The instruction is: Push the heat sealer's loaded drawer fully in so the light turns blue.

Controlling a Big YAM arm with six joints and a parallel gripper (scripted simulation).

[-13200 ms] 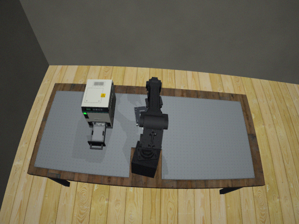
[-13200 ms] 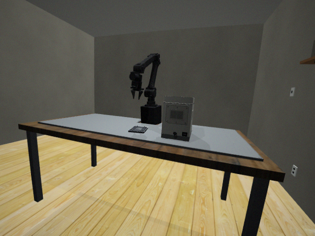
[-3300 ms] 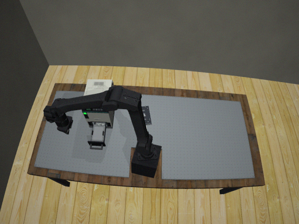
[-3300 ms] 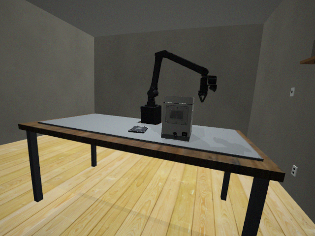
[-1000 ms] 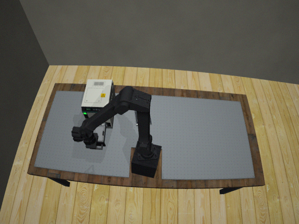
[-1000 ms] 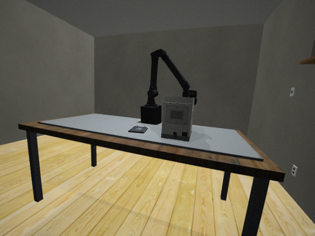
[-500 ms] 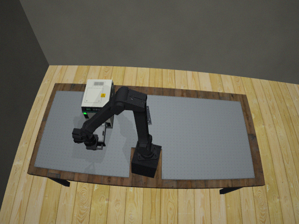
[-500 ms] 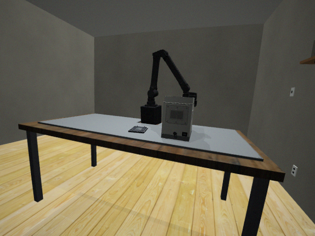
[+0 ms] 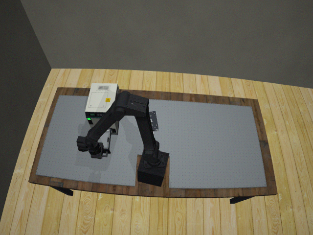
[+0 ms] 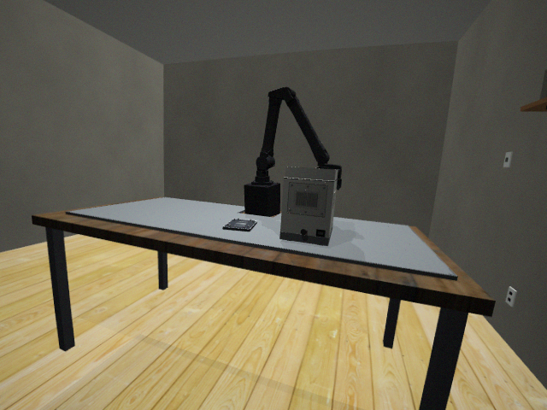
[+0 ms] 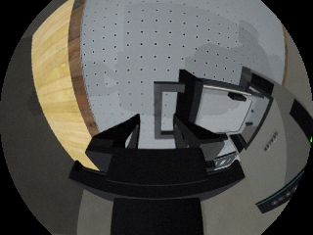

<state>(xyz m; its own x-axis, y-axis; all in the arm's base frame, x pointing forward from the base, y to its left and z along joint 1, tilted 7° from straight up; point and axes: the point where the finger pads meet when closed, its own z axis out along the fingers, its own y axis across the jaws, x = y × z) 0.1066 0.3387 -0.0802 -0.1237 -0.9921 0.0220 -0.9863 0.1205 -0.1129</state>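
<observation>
Right now the sealer drawer is 100 mm ahead of my hand, 20 mm to the right of it and 30 mm below it.
</observation>
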